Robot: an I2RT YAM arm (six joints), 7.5 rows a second.
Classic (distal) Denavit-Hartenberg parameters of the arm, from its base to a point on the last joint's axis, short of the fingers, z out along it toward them. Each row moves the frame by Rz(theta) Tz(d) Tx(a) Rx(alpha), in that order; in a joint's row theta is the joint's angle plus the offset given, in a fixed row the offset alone. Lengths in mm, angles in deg.
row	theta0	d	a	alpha
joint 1	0	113.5	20	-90
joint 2	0	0	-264	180
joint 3	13.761	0	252.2	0
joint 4	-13.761	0	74	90
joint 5	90	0	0	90
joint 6	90	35.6	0	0
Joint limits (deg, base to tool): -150..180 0..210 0..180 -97..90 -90..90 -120..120
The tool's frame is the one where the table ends.
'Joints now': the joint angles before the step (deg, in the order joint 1, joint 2, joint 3, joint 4, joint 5, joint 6). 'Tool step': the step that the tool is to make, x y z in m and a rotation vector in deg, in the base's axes. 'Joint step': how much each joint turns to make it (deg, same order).
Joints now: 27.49, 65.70, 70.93, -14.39, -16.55, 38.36
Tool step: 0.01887, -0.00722, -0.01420, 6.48, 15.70, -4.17
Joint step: -3.47, 3.40, 1.79, -5.78, -2.12, 13.09
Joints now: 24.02, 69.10, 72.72, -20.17, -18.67, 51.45
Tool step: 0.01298, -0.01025, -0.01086, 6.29, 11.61, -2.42
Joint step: -3.55, 2.17, 0.75, -3.41, -4.38, 9.94
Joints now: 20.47, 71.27, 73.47, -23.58, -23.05, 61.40
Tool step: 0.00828, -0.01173, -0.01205, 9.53, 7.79, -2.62
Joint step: -3.39, 0.09, -3.16, 3.94, -4.86, 11.62
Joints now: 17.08, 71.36, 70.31, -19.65, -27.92, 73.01
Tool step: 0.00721, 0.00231, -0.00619, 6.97, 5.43, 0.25
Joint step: -0.35, 1.29, -1.10, 3.51, -3.41, 8.67
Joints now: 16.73, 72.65, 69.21, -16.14, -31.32, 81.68
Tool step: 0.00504, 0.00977, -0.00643, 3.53, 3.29, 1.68
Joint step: 1.35, 1.57, -0.60, 2.60, -1.75, 4.72
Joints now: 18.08, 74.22, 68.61, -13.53, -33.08, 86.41
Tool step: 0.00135, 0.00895, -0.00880, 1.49, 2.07, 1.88
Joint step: 1.43, 0.90, -1.29, 1.91, -1.11, 2.18
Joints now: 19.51, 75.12, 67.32, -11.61, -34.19, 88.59
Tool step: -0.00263, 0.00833, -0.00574, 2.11, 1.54, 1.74
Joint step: 1.56, 0.03, -1.66, 2.58, -0.98, 2.82
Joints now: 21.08, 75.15, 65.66, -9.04, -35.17, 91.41
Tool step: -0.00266, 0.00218, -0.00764, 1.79, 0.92, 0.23
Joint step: 0.54, -0.58, -2.64, 3.27, -0.32, 2.45
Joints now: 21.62, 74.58, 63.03, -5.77, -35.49, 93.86
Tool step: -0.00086, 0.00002, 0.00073, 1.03, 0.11, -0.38
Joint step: 0.08, -0.31, -0.47, 1.21, 0.15, 1.33
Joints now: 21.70, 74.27, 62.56, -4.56, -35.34, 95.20
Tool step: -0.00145, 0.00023, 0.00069, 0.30, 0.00, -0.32
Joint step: 0.18, -0.34, -0.23, 0.29, 0.41, 0.50
